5 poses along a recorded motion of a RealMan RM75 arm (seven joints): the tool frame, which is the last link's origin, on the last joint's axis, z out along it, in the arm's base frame.
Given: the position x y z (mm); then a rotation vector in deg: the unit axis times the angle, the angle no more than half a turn.
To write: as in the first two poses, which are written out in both.
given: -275, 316, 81, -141.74, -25.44, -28.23
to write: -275, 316, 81, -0.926, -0.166, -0.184, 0.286
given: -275, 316, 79, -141.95, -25.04, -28.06
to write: -275, 316, 79, -0.926, -0.163, -0.183, 0.285
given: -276, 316, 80, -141.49, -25.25, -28.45
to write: -276, 316, 80, -0.925, -0.165, -0.186, 0.288
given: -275, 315, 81, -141.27, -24.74, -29.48
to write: -275, 315, 81, -0.924, -0.162, -0.193, 0.289
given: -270, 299, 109, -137.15, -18.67, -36.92
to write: -270, 299, 109, -0.909, -0.124, -0.245, 0.315
